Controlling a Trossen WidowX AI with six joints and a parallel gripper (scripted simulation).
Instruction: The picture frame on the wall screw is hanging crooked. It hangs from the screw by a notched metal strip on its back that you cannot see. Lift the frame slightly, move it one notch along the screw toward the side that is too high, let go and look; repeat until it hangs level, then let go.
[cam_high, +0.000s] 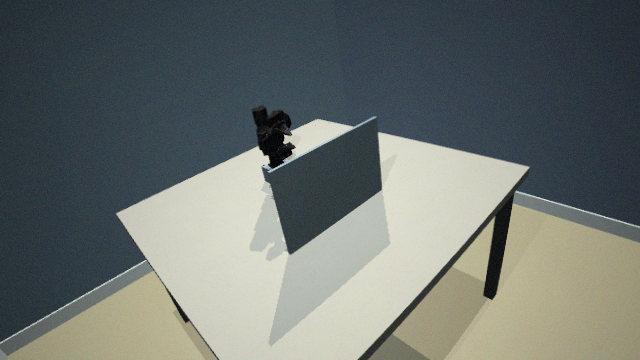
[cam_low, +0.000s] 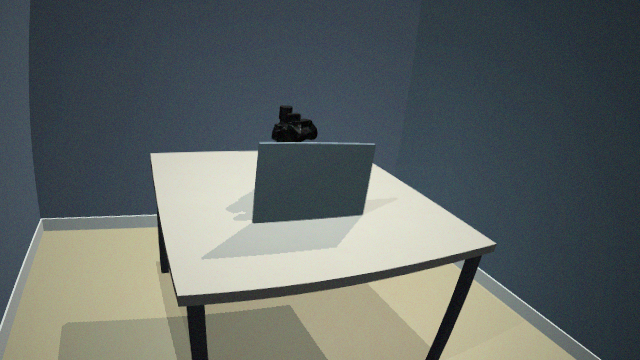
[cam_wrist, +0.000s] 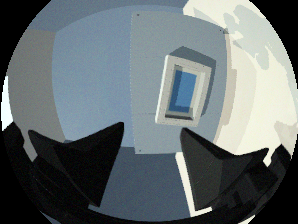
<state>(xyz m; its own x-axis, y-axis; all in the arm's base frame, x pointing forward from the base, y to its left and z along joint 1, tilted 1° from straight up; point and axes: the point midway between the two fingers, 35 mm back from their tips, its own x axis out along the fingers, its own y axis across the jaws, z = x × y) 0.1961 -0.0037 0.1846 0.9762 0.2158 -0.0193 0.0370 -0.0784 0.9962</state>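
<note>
My gripper tip is now 190 mm short of the picture frame, 40 mm to the right of it and 90 mm above it. The rest, counted from my gripper tip: wall panel 200 mm ahead, 30 mm to the left, 100 mm below.
</note>
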